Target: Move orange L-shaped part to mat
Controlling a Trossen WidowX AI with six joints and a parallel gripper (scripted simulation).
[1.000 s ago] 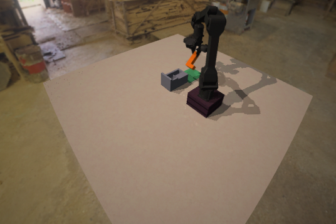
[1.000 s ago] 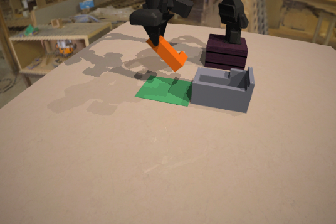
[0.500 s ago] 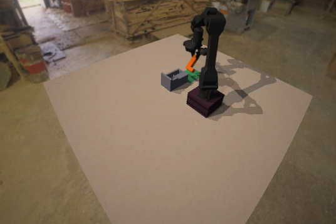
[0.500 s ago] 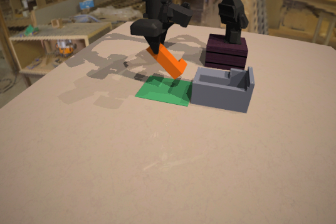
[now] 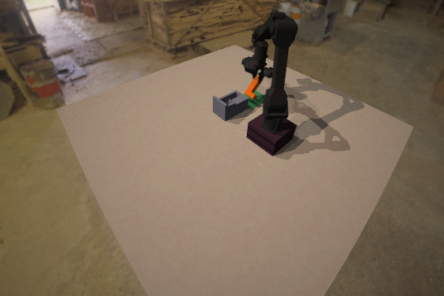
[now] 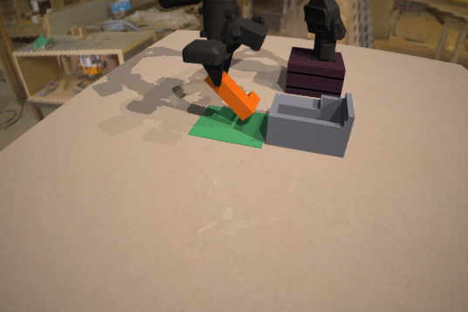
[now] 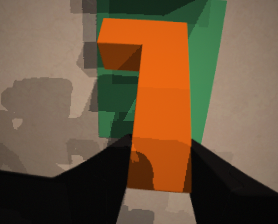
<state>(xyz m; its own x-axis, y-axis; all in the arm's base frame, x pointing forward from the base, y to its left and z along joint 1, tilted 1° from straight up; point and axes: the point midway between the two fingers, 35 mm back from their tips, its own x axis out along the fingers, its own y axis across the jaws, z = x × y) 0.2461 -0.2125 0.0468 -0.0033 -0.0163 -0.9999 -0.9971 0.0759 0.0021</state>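
My gripper tip is 20 mm to the right of the green mat and 110 mm above it. From my gripper tip the other things lie so: orange L-shaped part (10 mm behind, 30 mm to the left, 30 mm below).
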